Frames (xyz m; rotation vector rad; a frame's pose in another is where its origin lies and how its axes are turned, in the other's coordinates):
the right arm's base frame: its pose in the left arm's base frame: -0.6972 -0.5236 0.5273 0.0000 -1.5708 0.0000
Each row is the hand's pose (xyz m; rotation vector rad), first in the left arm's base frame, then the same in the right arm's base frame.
Working: the left arm's base frame: its pose in the right arm's base frame: -0.5273 0.5236 -0.6972 0.0000 1.5708 0.0000

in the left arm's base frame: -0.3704 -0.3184 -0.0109 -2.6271 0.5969 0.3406
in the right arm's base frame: -0.5382 0.2052 -0.3268 1.8254 -0.9455 -2.3692
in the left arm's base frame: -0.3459 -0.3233 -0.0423 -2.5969 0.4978 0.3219
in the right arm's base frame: -0.5696 0.2003 -0.3513 -1.7990 0.9068 2.3081
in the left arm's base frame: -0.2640 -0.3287 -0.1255 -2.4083 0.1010 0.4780
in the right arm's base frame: -0.6528 0.1949 -0.4332 -1.4550 0.7358 2.1756
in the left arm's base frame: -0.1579 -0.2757 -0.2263 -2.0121 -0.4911 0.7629
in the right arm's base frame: -0.7536 0.2479 -0.5393 -0.8799 0.4384 1.9547
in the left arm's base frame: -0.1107 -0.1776 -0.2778 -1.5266 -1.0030 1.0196
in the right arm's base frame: -0.8051 0.3460 -0.5865 -0.3372 0.1385 1.6936
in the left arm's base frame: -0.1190 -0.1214 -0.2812 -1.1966 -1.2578 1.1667
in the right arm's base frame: -0.8085 0.4022 -0.5782 -0.0193 -0.0300 1.5268
